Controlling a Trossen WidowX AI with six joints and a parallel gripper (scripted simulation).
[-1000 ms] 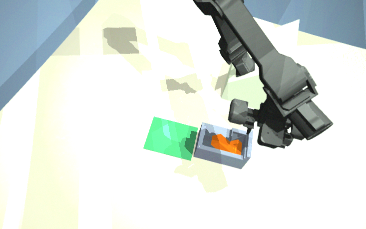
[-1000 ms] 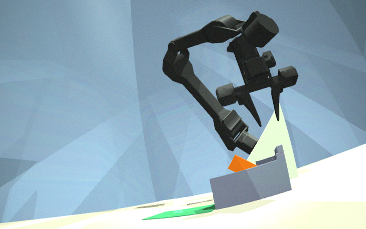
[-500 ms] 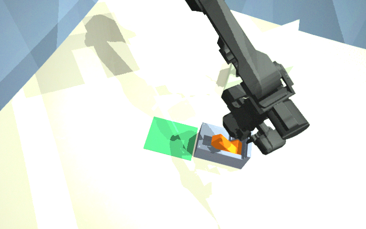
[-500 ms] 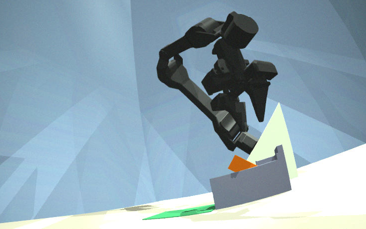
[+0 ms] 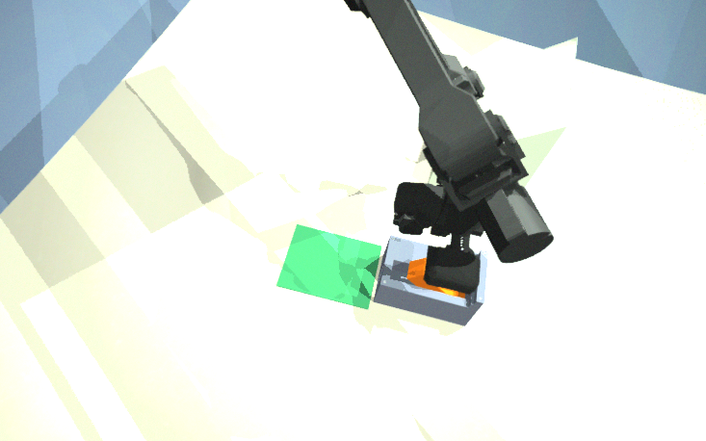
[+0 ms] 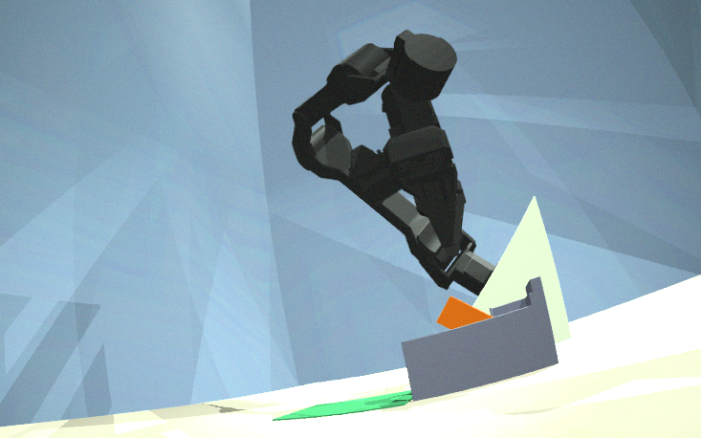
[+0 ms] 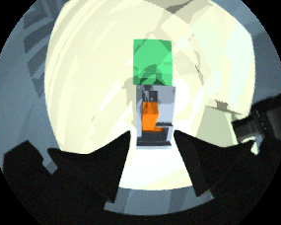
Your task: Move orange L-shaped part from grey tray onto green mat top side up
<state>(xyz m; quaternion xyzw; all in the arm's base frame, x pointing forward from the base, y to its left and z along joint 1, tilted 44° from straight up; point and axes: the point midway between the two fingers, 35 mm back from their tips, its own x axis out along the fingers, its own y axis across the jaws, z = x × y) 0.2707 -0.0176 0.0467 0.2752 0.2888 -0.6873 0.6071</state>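
The orange L-shaped part lies 100 mm below my gripper tip, 30 mm to the left of it and 20 mm behind it. Round my gripper tip: green mat (160 mm below, 140 mm to the right, 20 mm behind).
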